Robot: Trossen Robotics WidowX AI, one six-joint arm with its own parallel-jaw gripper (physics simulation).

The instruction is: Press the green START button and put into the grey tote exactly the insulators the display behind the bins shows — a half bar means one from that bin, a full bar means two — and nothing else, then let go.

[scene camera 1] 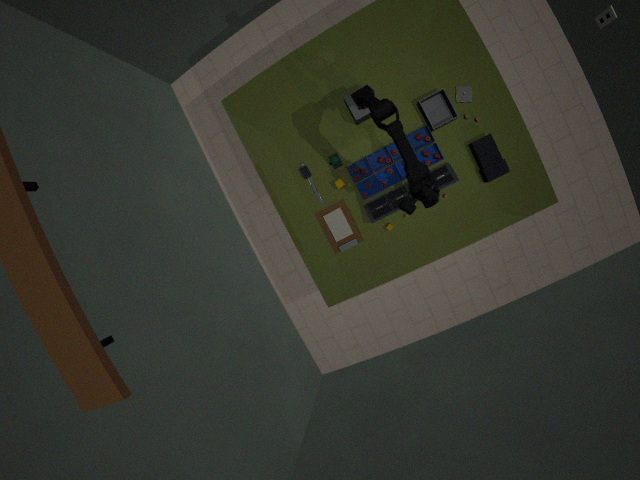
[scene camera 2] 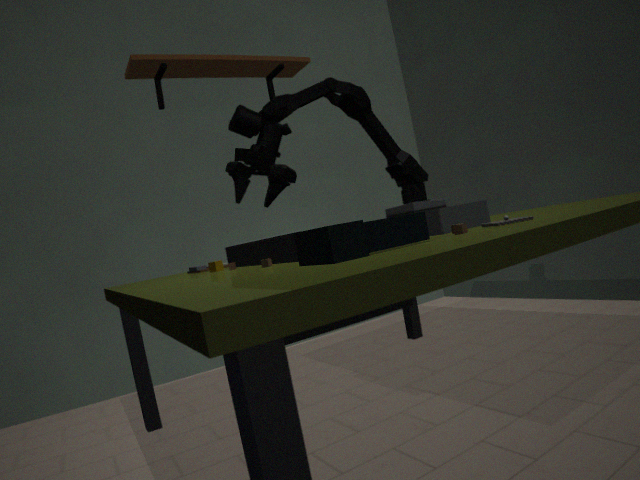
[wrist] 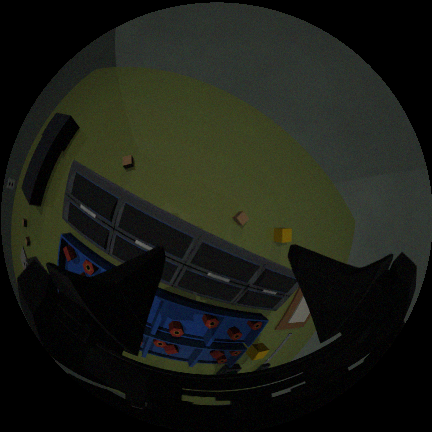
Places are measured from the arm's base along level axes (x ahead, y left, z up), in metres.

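Pixels of known places: gripper, between the fingertips: [scene camera 1: 416, 201] [scene camera 2: 251, 205] [wrist: 229, 253]; arm's base, origin of its link: [scene camera 1: 363, 101] [scene camera 2: 416, 203].
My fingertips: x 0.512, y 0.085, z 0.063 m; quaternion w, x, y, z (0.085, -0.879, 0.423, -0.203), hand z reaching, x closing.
Note:
Ahead of a thing's pixels: the offset from my fingertips to its top centre. "spot": to the spot under its first point.
My gripper [scene camera 2: 252, 204] [wrist: 229, 253] is open and empty, high above the display [scene camera 1: 395, 198] [wrist: 200, 234]. The display is a long dark panel with cells in two rows and short pale strips along its middle; I cannot make out lit bars. Red-brown insulators [scene camera 1: 381, 160] [wrist: 211, 321] lie in the blue bins {0.076 m right, 0.142 m back, 0.112 m down} [scene camera 1: 398, 170] [wrist: 185, 312] beside it. My arm and left finger hide part of the bins. The green START button {0.303 m right, 0.302 m back, 0.106 m down} [scene camera 1: 334, 160] is on a small dark box beside the bins. The grey tote {0.235 m left, 0.375 m back, 0.092 m down} [scene camera 1: 436, 109] stands past the bins' other end, its bare floor showing.
A black box {0.400 m left, 0.089 m back, 0.090 m down} [scene camera 1: 488, 157] [wrist: 50, 155] stands off the display's end. Yellow cubes [scene camera 1: 339, 183] [wrist: 283, 235] and small tan blocks {0.047 m right, 0.066 m ahead, 0.130 m down} [wrist: 242, 218] lie around. A brown-framed clipboard {spot: 0.313 m right, 0.085 m ahead, 0.141 m down} [scene camera 1: 356, 234], a long-handled tool {0.468 m right, 0.226 m back, 0.127 m down} [scene camera 1: 305, 172] and a flat grey plate {0.386 m left, 0.414 m back, 0.131 m down} [scene camera 1: 463, 94] are on the table.

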